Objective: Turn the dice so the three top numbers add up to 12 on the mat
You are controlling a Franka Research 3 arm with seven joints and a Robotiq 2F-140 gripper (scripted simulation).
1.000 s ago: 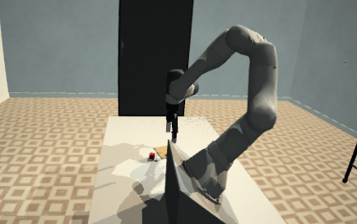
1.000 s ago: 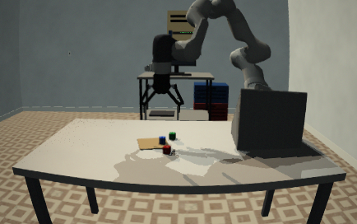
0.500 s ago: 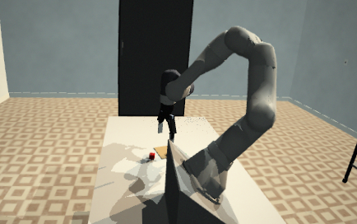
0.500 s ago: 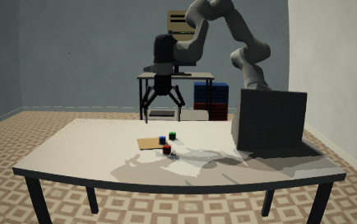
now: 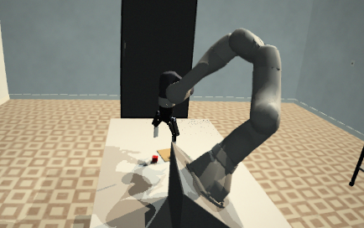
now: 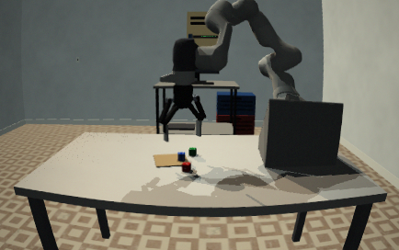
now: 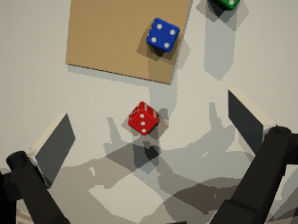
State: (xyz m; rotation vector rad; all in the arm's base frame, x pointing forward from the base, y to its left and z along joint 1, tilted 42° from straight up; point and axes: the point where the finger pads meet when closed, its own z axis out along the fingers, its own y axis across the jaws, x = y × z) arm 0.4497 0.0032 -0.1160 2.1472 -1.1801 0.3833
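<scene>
The red die lies 110 mm below my hand, 50 mm to the left of it and 20 mm behind it. The rest, counted from my hand: blue die: 110 mm below, 60 mm to the right, 10 mm ahead; then green die: 130 mm to the right, 110 mm below, 40 mm behind; then tan mat: 120 mm below, 60 mm to the right, 60 mm ahead.
</scene>
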